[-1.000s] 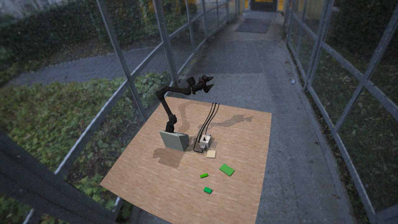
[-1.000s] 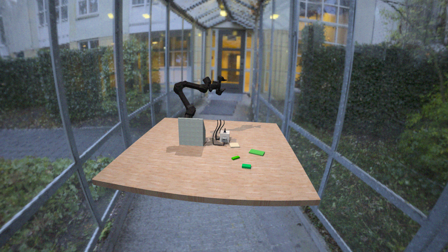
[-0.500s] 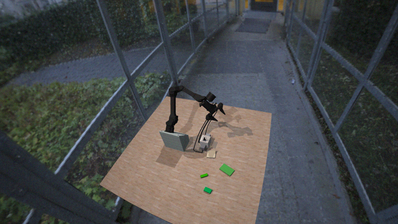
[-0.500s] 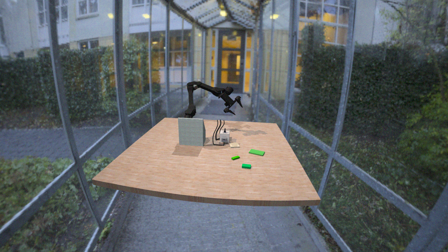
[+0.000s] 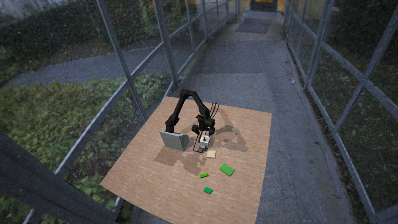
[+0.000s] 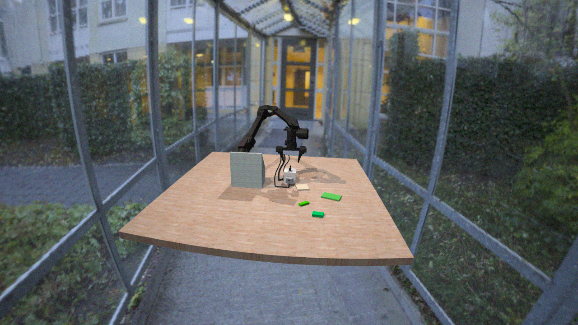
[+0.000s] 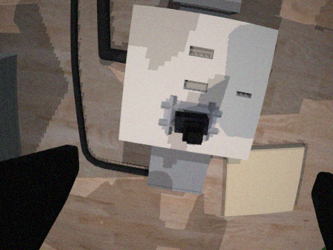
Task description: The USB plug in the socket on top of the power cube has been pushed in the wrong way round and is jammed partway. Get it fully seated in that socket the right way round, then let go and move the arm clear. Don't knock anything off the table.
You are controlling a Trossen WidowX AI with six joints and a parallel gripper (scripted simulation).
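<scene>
Right now my gripper tip is 40 mm above the black USB plug. The rest, counted from my gripper tip: beige tile 130 mm below, 80 mm to the right, 80 mm ahead; green plate 250 mm ahead, 180 mm to the right, 130 mm below.
</scene>
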